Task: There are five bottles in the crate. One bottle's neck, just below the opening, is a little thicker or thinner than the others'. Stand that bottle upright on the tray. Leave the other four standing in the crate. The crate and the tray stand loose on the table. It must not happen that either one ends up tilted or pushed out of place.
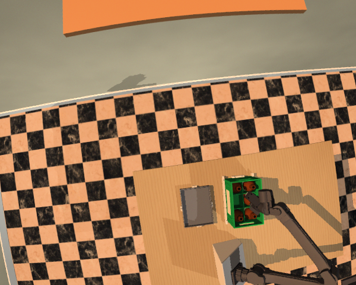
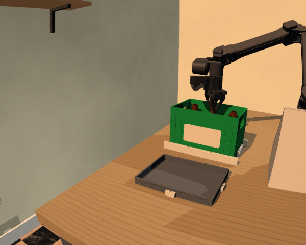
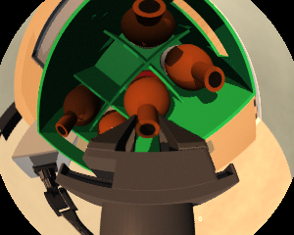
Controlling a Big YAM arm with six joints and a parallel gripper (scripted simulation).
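The green crate is 7 cm below my hand and 4 cm to the left of it. Also, from my hand: dark grey tray: 32 cm to the left, 14 cm below, 1 cm ahead.
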